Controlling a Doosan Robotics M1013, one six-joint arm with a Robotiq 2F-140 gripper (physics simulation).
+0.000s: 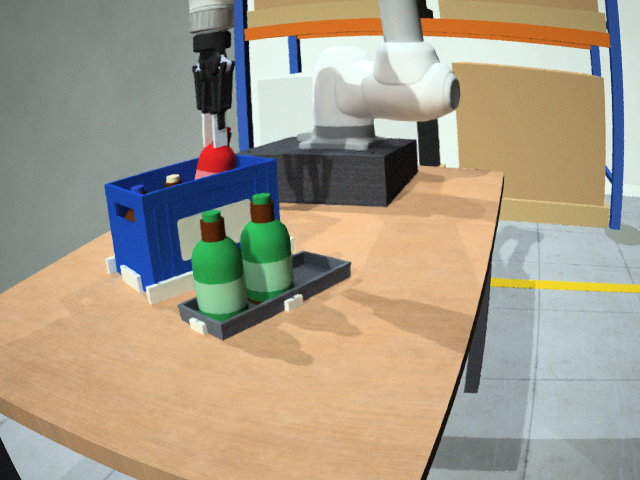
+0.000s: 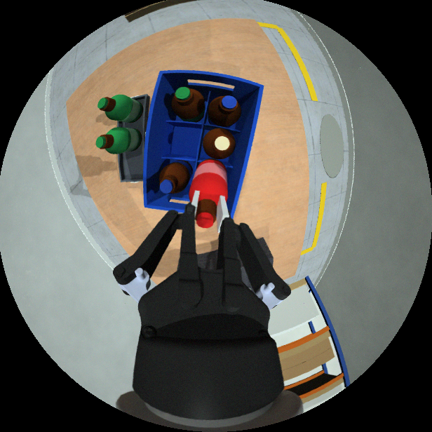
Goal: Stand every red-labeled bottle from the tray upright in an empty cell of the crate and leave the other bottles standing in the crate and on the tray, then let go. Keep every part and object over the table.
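Frame: origin at the arm's base, x right, y back, z down, level; centimetres.
Seen in the pictures: gripper, fingertip midpoint: (image 1: 215,145); arm's base, origin of the base link: (image 1: 344,145).
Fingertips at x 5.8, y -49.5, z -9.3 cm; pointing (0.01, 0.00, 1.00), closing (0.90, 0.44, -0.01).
Note:
Pixels of each thing's top centre, then the offset from my fingertips to it. "pt": a spot on its surface instead.
- red-labeled bottle, middle of its top: (image 1: 213,126) dx +0.1, dy +0.0, dz -3.8 cm
- blue crate, middle of its top: (image 1: 205,174) dx -6.3, dy -12.6, dz +2.6 cm
- grey tray, surface spot: (image 1: 323,273) pt dx -26.7, dy -13.1, dz +17.4 cm
My gripper (image 1: 213,143) (image 2: 207,200) is shut on the red-labeled bottle (image 1: 216,159) (image 2: 210,179), with its fingertips either side of the neck. The bottle leans a little, its neck off to one side. It is over the corner cell of the blue crate (image 1: 168,211) (image 2: 153,125) nearest the robot. Its shoulder and the top of its label stand above the rim; its base is hidden. One middle cell (image 2: 185,142) is empty. Two green-labeled bottles (image 1: 219,273) (image 1: 267,258) (image 2: 120,108) (image 2: 120,140) stand on the grey tray (image 1: 323,273) (image 2: 132,172).
Several brown bottles stand in the crate: one with a green cap (image 2: 187,105), one with a cream cap (image 2: 219,144), and two with blue caps (image 2: 224,111) (image 2: 174,179). White blocks (image 1: 170,287) edge the crate. The robot's dark base block (image 1: 330,175) stands behind.

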